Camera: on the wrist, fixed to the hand. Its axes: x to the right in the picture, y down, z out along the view.
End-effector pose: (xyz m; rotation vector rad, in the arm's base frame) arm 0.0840 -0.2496 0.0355 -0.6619 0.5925 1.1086
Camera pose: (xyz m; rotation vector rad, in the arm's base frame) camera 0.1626 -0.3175 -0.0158 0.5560 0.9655 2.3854
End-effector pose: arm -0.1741 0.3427 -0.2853 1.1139 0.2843 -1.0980
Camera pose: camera -0.2086 0.3921 -0.3843 1.0118 -1.0246 0.1143
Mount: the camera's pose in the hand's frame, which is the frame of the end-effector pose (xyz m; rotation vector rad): 0.0221 -0.0844 -0.0762 0.3909 -0.3824 1.5772
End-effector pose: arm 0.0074 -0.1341 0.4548 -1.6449 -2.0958 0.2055
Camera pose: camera -0.0368 -0.1486 0.5609 -2.6440 -0.3578 1.3386
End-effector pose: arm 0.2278 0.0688 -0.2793 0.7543 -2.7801 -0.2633
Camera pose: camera 0.2707 -0.0226 -0.2225 1.4763 2.5976 -0.4475
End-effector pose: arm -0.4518 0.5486 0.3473 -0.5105 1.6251 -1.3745
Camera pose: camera -0.5466 0.5483 0.4139 0.6488 0.8719 -0.2803
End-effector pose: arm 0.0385 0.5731 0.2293 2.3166 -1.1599 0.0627
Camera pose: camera 0.1308 0.6348 0.2625 -0.9924 2.8324 -0.4080
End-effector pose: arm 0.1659 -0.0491 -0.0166 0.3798 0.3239 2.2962
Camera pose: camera 0.1789 0.0150 -0.1122 -1.0464 -0.1841 -2.1176
